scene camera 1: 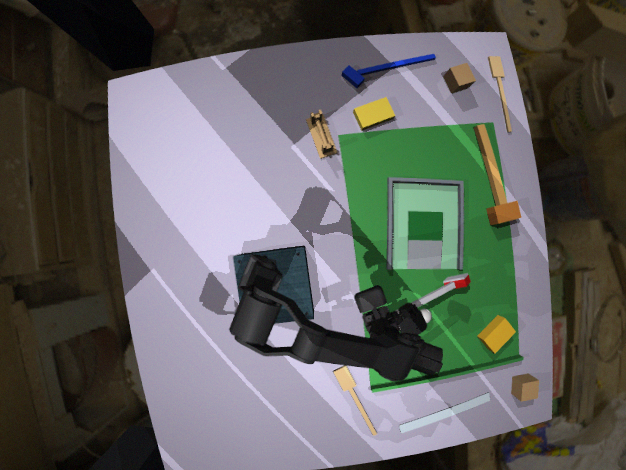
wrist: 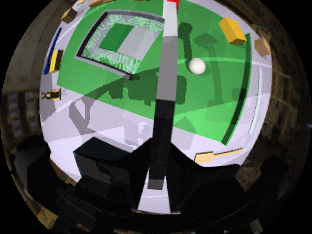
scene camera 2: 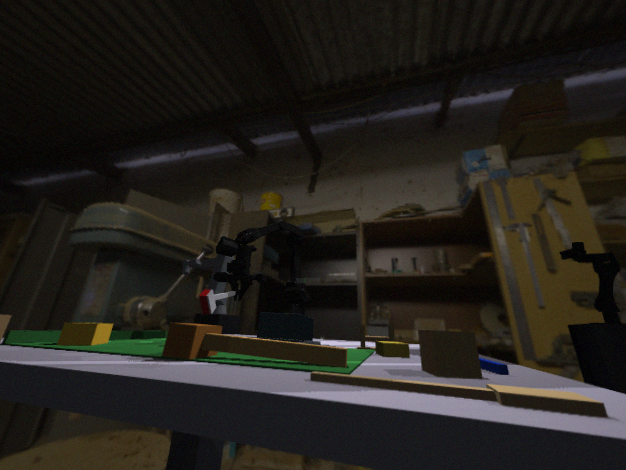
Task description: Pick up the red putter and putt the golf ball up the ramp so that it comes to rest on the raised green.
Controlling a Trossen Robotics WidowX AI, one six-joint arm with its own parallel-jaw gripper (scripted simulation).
The pictures show: my gripper, a blue putter, a pale bar and a wooden mallet.
My gripper also shows in the wrist view and in scene camera 2.
